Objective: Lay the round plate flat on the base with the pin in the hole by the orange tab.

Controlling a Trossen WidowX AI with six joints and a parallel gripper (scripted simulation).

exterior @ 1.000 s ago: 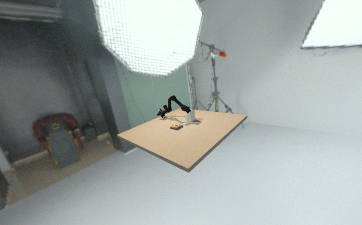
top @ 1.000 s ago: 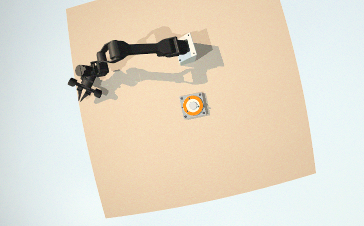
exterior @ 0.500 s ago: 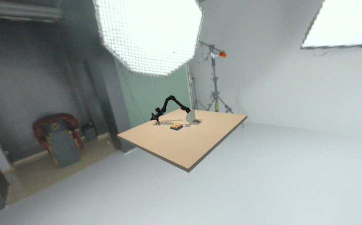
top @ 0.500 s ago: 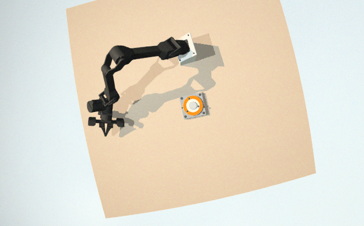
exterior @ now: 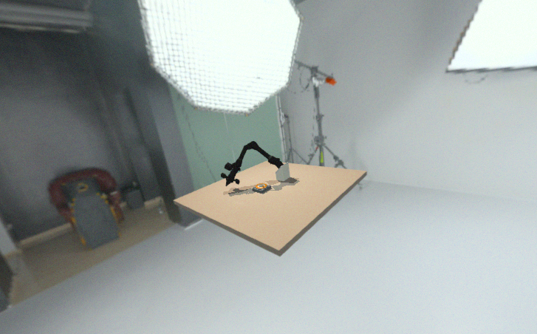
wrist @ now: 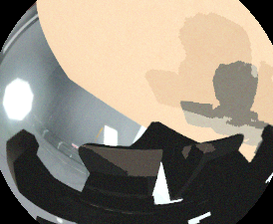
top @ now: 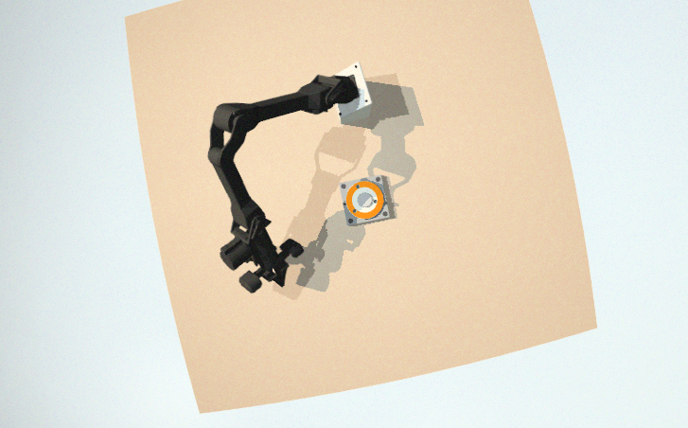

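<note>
The round plate lies 18 cm behind my gripper tip, 30 cm to the left of it and 2 cm below it.
</note>
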